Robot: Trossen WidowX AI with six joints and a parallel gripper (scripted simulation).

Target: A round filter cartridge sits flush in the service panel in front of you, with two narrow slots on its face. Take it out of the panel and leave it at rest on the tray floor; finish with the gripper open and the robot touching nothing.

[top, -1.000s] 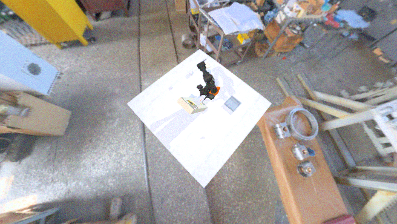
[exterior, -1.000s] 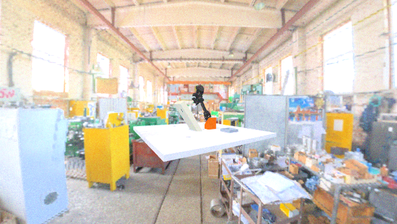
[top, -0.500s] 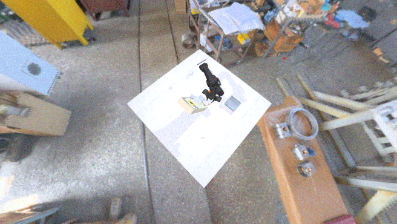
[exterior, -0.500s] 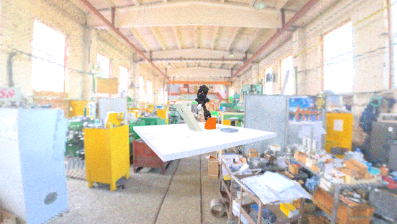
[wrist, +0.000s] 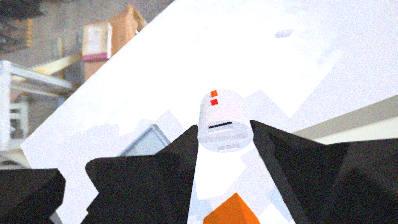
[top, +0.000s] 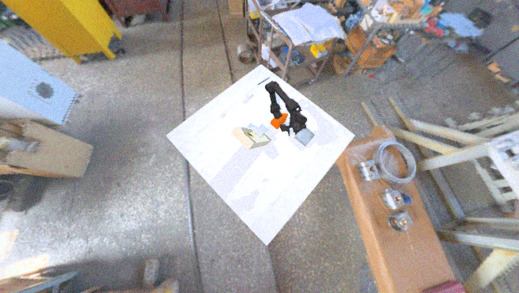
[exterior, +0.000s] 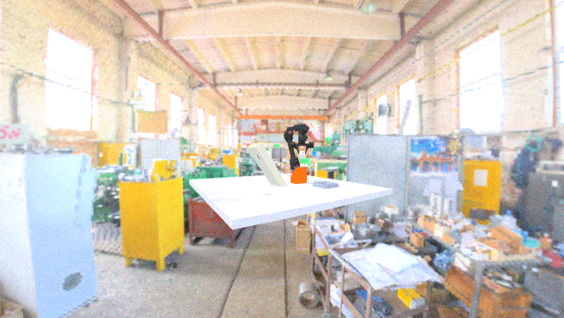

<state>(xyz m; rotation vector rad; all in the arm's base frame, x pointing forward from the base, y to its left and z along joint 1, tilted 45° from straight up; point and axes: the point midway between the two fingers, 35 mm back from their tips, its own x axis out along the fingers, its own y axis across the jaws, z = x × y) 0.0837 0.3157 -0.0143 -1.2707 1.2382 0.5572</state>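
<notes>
Right now my gripper tip is 26 cm above the grey tray, 22 cm past it and 2 cm to the right of it. Round my gripper tip: round filter cartridge right at my gripper tip; then cream service panel 22 cm ahead, 20 cm to the right, 8 cm below.
</notes>
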